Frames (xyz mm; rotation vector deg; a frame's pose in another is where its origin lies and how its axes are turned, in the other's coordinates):
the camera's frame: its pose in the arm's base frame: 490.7 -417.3 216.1 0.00 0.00 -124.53
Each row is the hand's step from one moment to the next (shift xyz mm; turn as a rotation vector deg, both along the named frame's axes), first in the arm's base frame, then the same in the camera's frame.
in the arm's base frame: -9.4 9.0 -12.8 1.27 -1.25 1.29
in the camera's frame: -2.1 -12.8 -12.8 0.31 1.75 1.29
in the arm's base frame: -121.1 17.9 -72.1 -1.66 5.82 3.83
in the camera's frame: 53.9 -109.9 -72.1 -3.85 -4.67 3.83
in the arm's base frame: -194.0 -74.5 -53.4 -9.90 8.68 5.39
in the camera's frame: 171.3 -117.6 -53.4 -1.54 -13.08 5.39
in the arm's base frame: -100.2 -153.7 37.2 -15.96 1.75 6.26
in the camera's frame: 183.4 4.6 37.2 7.61 -14.14 6.26
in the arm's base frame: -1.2 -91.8 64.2 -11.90 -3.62 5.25
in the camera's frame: 76.3 51.0 64.2 9.73 -7.75 5.25
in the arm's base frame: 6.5 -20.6 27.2 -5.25 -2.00 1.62
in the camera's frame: 13.3 17.0 27.2 4.62 -3.19 1.62
